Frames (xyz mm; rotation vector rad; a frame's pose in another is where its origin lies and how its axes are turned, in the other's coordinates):
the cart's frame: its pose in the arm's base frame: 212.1 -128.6 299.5 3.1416 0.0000 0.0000
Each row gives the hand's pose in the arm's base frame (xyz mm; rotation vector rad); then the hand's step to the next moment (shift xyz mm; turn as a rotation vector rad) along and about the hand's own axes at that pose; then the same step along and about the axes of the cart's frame.
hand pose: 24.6 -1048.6 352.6 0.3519 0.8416 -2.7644
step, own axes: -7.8 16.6 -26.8 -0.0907 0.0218 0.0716
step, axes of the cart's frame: 16.4 -3.0 27.9 0.0804 0.0450 -0.0731
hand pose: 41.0 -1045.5 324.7 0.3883 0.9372 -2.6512
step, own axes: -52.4 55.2 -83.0 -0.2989 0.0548 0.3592
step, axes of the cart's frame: 80.9 -22.5 75.1 0.2402 0.2149 -0.3428
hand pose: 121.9 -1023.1 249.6 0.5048 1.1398 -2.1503
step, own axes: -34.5 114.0 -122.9 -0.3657 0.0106 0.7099
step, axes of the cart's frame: 108.3 -67.7 113.9 0.2451 0.4652 -0.6011
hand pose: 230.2 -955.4 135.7 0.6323 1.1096 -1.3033
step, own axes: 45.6 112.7 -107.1 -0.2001 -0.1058 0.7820
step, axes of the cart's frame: 73.2 -98.5 105.9 0.1373 0.6240 -0.5045
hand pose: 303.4 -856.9 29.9 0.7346 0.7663 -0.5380
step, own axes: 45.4 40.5 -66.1 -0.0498 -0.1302 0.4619
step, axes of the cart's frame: 26.9 -67.9 52.4 0.0775 0.4230 -0.2187
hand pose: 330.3 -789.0 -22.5 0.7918 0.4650 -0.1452
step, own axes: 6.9 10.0 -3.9 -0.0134 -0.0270 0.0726
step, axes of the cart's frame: 7.7 -10.1 -1.0 0.0053 0.0713 -0.0326
